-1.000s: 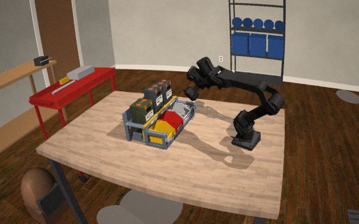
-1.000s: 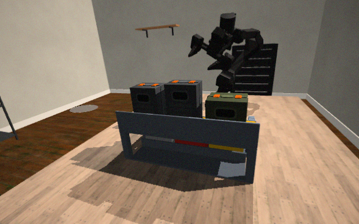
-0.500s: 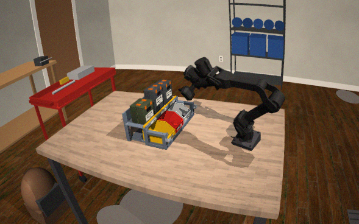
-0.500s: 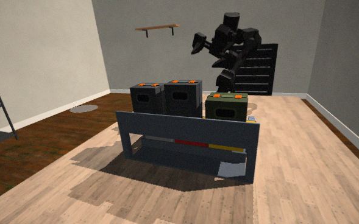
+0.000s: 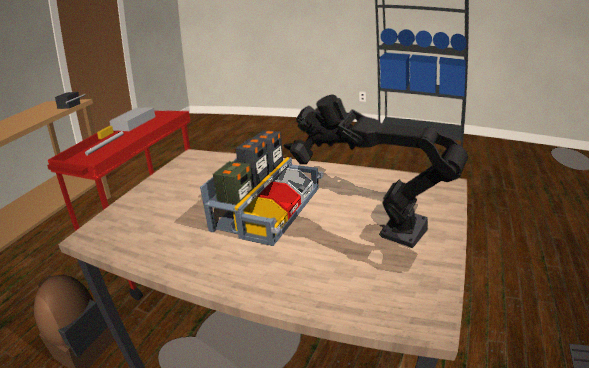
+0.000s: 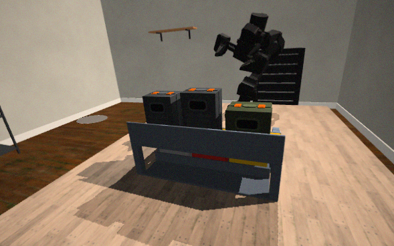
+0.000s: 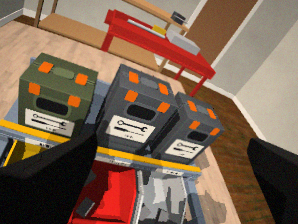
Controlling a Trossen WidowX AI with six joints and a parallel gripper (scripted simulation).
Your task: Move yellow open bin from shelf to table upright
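Right now the yellow open bin is 11 cm ahead of my hand, 8 cm to the left of it and 25 cm below it. From my hand the other things lie so: green case (19 cm ahead, 9 cm to the left, 15 cm below); red bin (12 cm ahead, 3 cm to the right, 25 cm below).
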